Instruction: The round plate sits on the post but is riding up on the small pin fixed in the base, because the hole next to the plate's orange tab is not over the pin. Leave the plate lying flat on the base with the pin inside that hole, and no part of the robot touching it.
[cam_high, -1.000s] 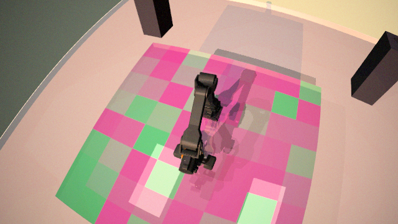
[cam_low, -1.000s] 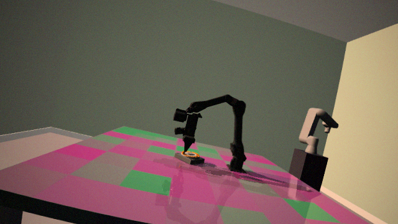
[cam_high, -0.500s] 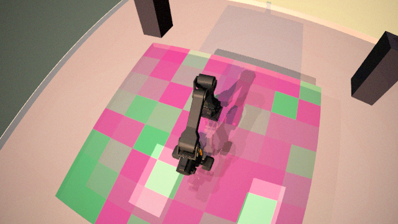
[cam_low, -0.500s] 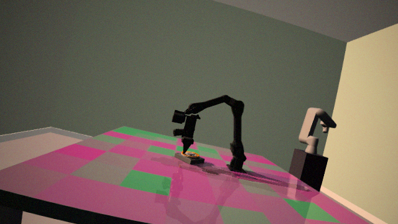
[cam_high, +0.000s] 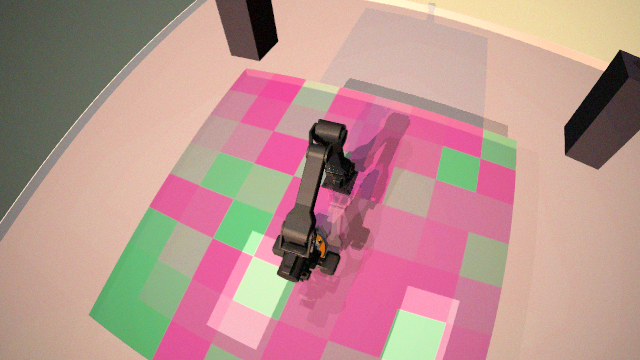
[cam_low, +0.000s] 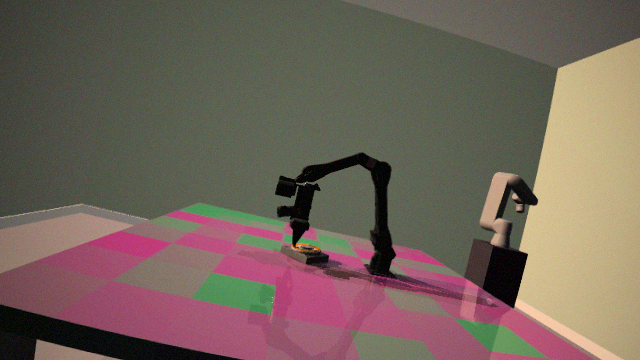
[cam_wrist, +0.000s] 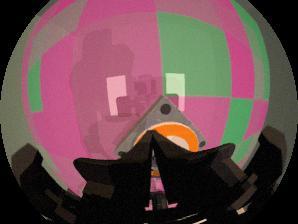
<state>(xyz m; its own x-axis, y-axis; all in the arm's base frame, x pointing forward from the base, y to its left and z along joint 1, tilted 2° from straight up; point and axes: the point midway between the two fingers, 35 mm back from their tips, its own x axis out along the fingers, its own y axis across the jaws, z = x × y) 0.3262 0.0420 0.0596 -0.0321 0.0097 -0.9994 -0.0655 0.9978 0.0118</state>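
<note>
Now: the round plate 2 cm to the right of my gripper tip and 2 cm behind it.
</note>
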